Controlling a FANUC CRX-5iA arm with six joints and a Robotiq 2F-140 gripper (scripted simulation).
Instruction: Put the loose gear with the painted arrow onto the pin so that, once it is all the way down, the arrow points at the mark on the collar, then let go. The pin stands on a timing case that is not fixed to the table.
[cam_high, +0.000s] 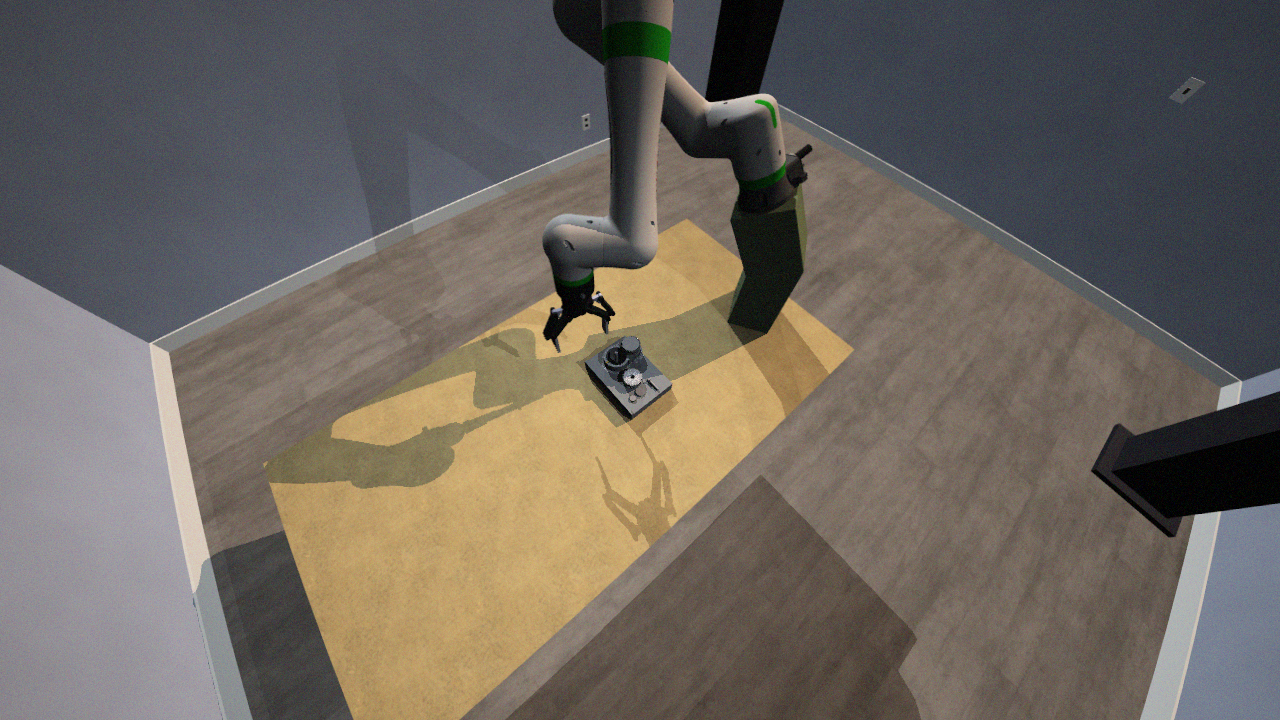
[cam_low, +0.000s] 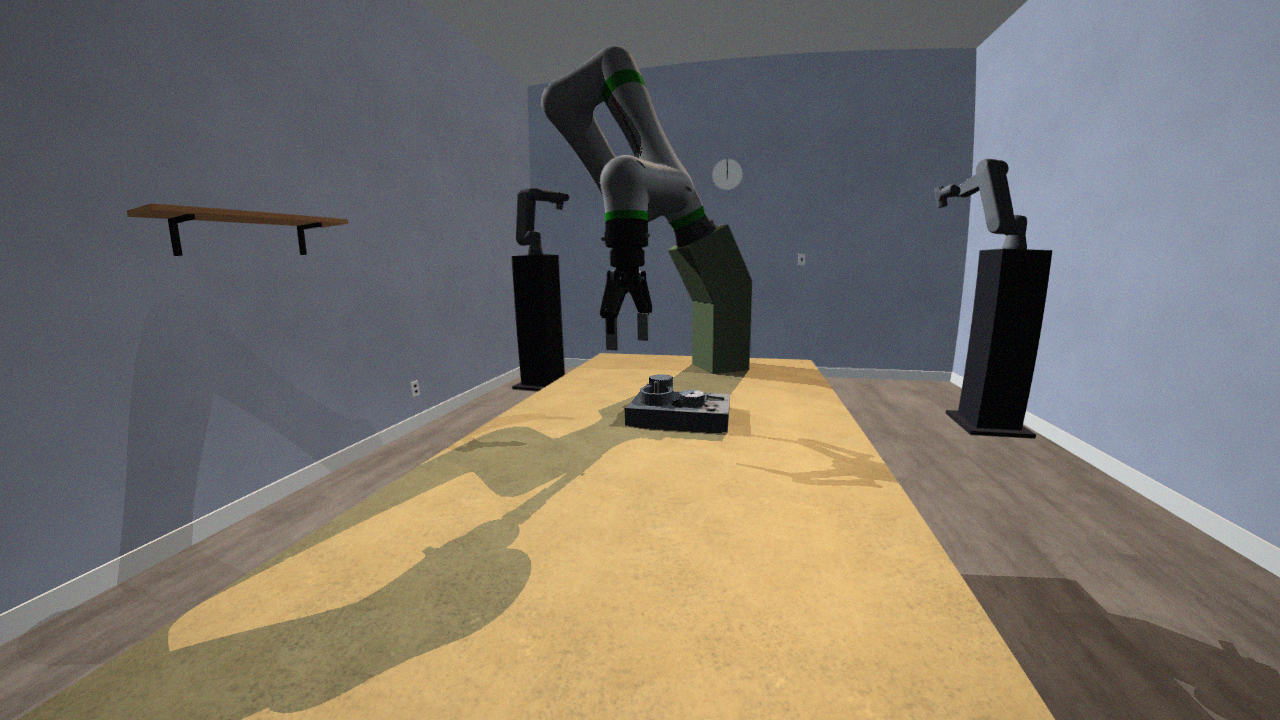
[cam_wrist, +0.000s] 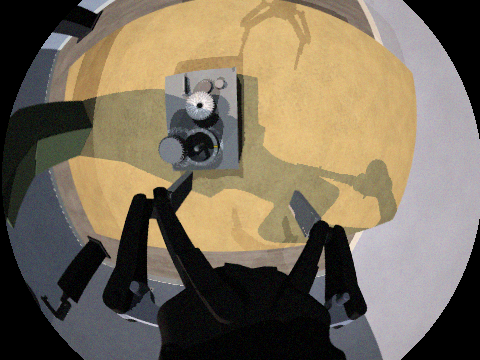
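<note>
Right now the light toothed gear is 150 mm below my hand, 130 mm to the left of it and 90 mm behind it. The rest, counted from my hand: peg 170 mm to the left, 160 mm below, 130 mm behind.
</note>
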